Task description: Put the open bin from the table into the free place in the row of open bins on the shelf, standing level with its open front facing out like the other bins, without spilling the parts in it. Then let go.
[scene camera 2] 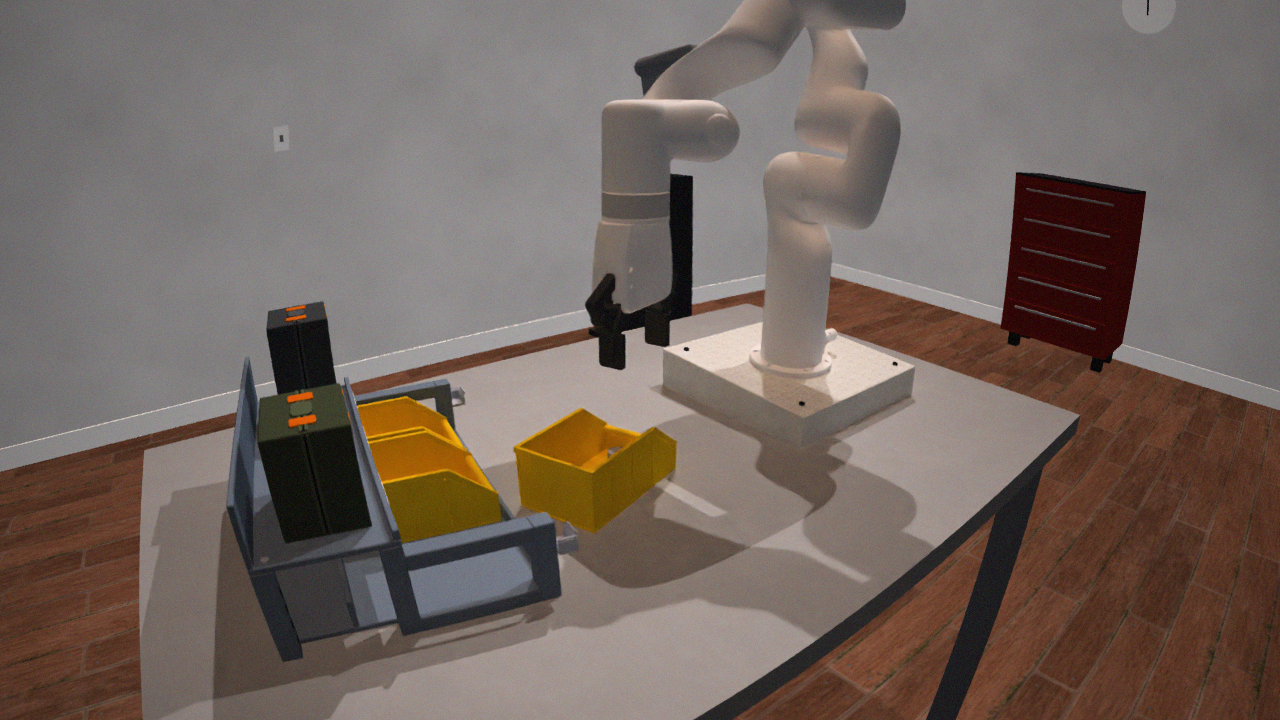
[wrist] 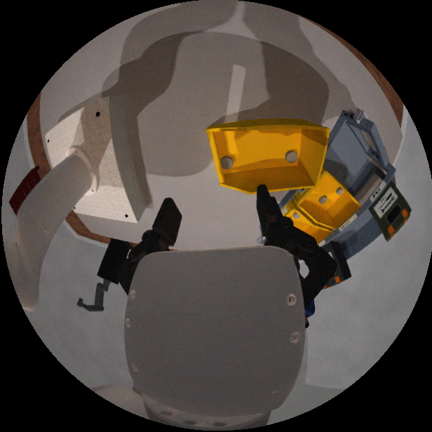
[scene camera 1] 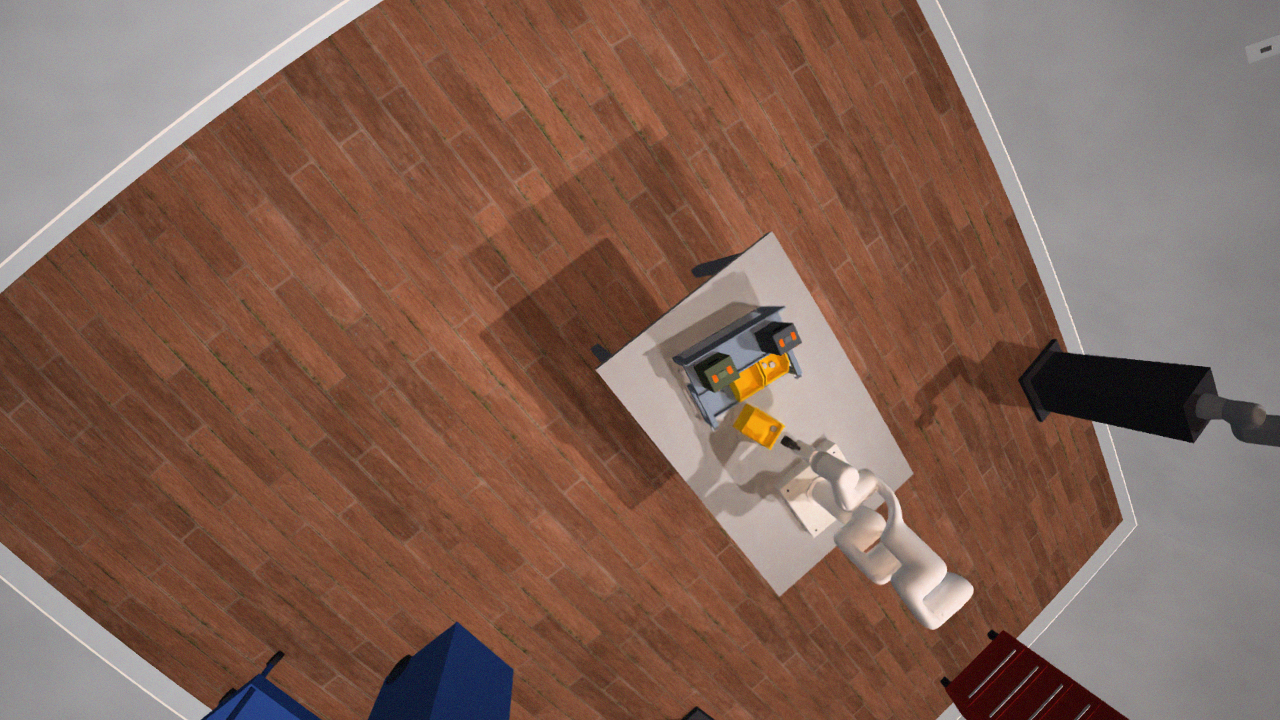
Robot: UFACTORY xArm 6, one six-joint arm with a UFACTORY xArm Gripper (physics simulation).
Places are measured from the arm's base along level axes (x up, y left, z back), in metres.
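Pixels of known places: gripper, fingertip midpoint: (scene camera 2: 635, 355) (scene camera 1: 792, 445); arm's base, origin of the base link: (scene camera 2: 790, 362) (scene camera 1: 820, 490).
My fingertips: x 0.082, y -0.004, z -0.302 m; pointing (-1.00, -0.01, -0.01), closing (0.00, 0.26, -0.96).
Note:
For each thing: its top centre in the pictures, then the offset to it from my fingertips. "spot": a spot on its surface instead. Level surfaces: height alone.
- yellow open bin, surface spot: (scene camera 2: 556, 488) spot: dx -0.095, dy +0.053, dz -0.156 m
- table, its level: dx -0.135 m
- olive case, middle of its top: (scene camera 2: 300, 407) (scene camera 1: 722, 374) dx +0.064, dy +0.045, dz -0.405 m
- dark case, middle of its top: (scene camera 2: 295, 312) (scene camera 1: 787, 339) dx +0.088, dy -0.180, dz -0.350 m
The yellow open bin (scene camera 1: 758, 426) (scene camera 2: 556, 488) (wrist: 265, 172) is on the table (scene camera 1: 859, 429) (scene camera 2: 948, 456), off the shelf and turned at an angle to it. Its low front points away from the shelf. Round grey parts (wrist: 227, 162) (wrist: 291, 156) lie in it. Two yellow bins (scene camera 2: 438, 505) (wrist: 330, 197) stand side by side on the shelf (scene camera 1: 729, 335) (scene camera 2: 478, 540) (wrist: 345, 145), with a free place at the row's end nearest scene camera 2. My gripper (scene camera 1: 789, 442) (scene camera 2: 635, 344) (wrist: 214, 201) is open and empty, above the loose bin's low front end and towards the robot base.
An olive case (scene camera 1: 716, 371) (scene camera 2: 313, 465) (wrist: 392, 212) and a dark case (scene camera 1: 778, 337) (scene camera 2: 301, 349) (wrist: 340, 265) stand on the shelf behind the bins. The pale robot base (scene camera 1: 810, 505) (scene camera 2: 733, 394) (wrist: 115, 150) stands behind the gripper. The shelf's side rails stick out past its bins.

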